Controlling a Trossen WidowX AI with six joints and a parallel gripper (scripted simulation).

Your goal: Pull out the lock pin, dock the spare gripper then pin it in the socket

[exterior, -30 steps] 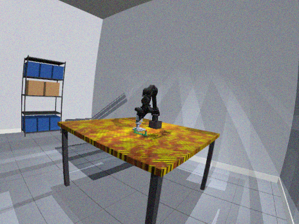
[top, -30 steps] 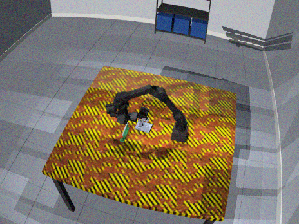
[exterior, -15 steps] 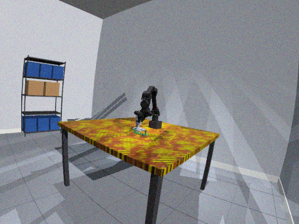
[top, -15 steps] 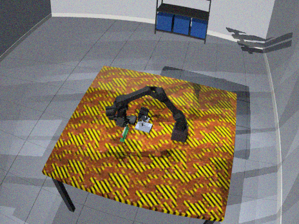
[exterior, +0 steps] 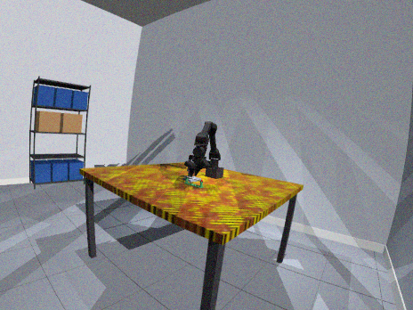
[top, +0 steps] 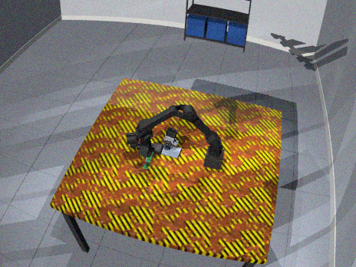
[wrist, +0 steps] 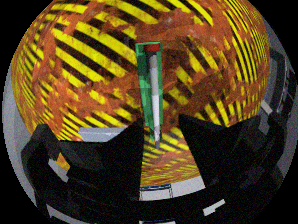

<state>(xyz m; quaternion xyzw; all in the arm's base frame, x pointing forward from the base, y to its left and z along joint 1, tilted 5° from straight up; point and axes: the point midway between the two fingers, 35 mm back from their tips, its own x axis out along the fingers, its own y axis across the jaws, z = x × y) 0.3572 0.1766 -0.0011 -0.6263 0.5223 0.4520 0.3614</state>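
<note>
My gripper tip is 40 mm above the green cradle, 10 mm to the right of it and 10 mm past it. The rest, counted from my gripper tip: spare gripper 120 mm to the right, 90 mm behind, 60 mm above; then grey mount 120 mm to the right, 90 mm behind, 10 mm below.
</note>
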